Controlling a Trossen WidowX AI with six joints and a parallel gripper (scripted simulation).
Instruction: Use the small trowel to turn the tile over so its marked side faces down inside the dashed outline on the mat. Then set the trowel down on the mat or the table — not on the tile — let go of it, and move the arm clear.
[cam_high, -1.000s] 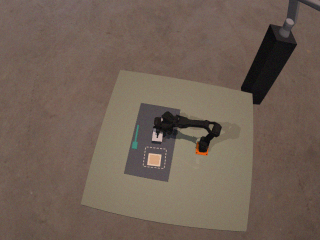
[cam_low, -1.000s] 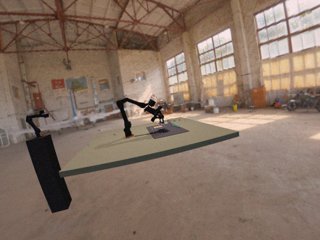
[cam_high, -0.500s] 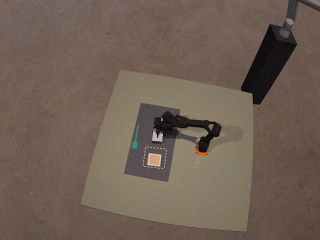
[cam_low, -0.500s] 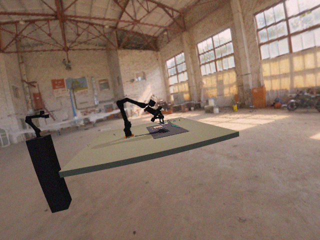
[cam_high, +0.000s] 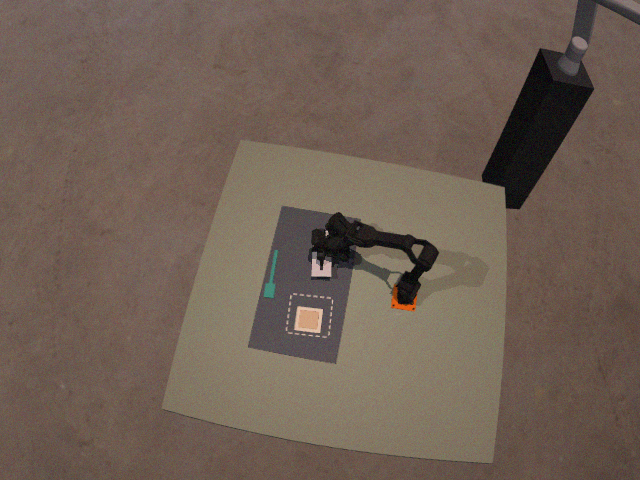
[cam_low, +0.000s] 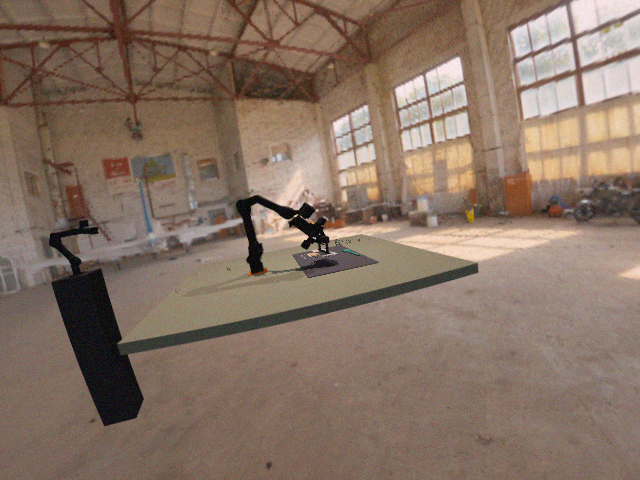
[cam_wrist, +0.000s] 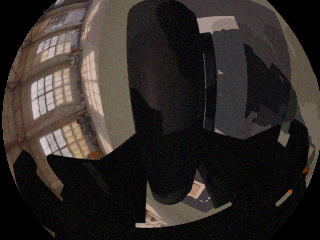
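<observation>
The dark grey mat lies 2 cm ahead of my gripper tip, 8 cm to the left of it and 12 cm below it. The rest, counted from my gripper tip: tile: 1 cm ahead, 24 cm to the left, 10 cm below; teal trowel: 17 cm ahead, 8 cm to the left, 10 cm below.
</observation>
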